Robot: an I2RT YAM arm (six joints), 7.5 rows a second.
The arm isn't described. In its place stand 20 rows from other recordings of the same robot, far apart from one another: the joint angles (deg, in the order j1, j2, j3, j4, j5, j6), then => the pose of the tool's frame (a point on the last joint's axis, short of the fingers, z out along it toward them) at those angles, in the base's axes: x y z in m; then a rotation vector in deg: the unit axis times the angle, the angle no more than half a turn.
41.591 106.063 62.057 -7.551 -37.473 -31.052 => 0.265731, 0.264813, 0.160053, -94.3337, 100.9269, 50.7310
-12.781 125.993 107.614 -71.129 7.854 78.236 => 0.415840, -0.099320, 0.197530, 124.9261, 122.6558, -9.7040
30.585 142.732 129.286 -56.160 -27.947 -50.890 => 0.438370, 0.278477, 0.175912, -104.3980, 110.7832, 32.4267
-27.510 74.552 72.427 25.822 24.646 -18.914 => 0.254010, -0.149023, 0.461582, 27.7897, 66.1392, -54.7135
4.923 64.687 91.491 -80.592 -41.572 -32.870 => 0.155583, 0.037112, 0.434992, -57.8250, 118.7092, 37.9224
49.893 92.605 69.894 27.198 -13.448 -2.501 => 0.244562, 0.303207, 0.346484, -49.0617, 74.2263, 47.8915
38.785 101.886 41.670 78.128 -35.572 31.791 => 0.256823, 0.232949, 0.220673, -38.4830, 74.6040, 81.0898
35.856 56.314 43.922 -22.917 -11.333 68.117 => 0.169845, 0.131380, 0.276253, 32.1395, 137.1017, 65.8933
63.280 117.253 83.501 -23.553 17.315 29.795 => 0.205621, 0.384912, 0.171084, -35.4583, 140.2813, 15.6346
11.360 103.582 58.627 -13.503 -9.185 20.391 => 0.346791, 0.075470, 0.146456, 8.4428, 150.2627, 23.2491
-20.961 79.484 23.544 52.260 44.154 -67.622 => 0.232125, -0.115479, 0.197312, -4.9030, 112.0010, -99.0386
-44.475 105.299 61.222 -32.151 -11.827 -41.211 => 0.242952, -0.228314, 0.135108, 2.5869, 161.9114, -0.9997
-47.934 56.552 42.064 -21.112 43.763 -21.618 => 0.120931, -0.170749, 0.272535, 57.9300, 125.2547, -84.2030
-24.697 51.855 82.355 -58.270 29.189 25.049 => 0.111365, -0.070325, 0.448210, 64.6344, 96.5325, -29.6691
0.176 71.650 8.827 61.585 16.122 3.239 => 0.210368, -0.009239, 0.171193, 14.9550, 90.1177, -10.1709
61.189 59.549 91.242 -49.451 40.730 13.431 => 0.097129, 0.128397, 0.490055, -15.7381, 102.5884, 14.7356
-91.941 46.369 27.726 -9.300 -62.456 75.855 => 0.025820, -0.170049, 0.240727, 97.0810, 47.6419, 52.4395
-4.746 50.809 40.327 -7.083 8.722 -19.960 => 0.207936, -0.022680, 0.299588, -8.3590, 108.3795, -25.0896
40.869 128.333 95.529 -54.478 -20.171 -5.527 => 0.315072, 0.288860, 0.130991, 69.1223, -159.4286, -30.7002
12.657 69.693 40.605 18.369 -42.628 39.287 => 0.258244, 0.082705, 0.275783, -8.7124, 108.3371, 73.7965
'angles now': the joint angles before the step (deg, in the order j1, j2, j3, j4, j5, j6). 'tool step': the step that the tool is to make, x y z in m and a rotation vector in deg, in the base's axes. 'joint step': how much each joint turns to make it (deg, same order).
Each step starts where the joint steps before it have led.
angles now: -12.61, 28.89, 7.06, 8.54, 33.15, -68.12
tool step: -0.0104, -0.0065, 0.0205, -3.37, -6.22, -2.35
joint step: -4.07, -6.17, 1.04, 0.89, -1.42, -2.30
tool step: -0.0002, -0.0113, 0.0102, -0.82, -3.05, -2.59
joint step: -5.13, 2.21, 1.13, 4.18, -2.55, 0.08
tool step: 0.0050, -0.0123, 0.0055, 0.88, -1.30, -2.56
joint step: -4.03, 5.34, 1.57, 3.91, -1.52, 1.45
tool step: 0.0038, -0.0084, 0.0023, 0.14, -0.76, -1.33
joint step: -2.39, 3.76, 0.77, 3.38, -1.07, 0.49
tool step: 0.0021, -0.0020, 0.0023, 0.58, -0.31, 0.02
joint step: -0.36, 1.16, 0.82, 0.02, -0.40, 0.72
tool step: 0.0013, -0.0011, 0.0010, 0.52, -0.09, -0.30
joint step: -0.08, 0.72, 0.51, -0.21, 0.20, 0.57
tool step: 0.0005, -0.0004, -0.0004, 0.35, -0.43, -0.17
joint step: -0.01, 0.35, -0.02, 0.32, 0.14, 0.58
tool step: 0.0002, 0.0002, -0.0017, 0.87, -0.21, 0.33
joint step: 0.03, 0.06, -0.10, -0.49, -0.34, 0.95
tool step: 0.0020, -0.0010, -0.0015, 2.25, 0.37, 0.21
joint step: -0.05, 0.93, 0.76, -2.10, -0.39, 1.97
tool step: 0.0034, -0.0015, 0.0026, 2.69, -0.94, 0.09
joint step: 0.04, 1.33, 1.58, -2.06, -0.35, 3.09
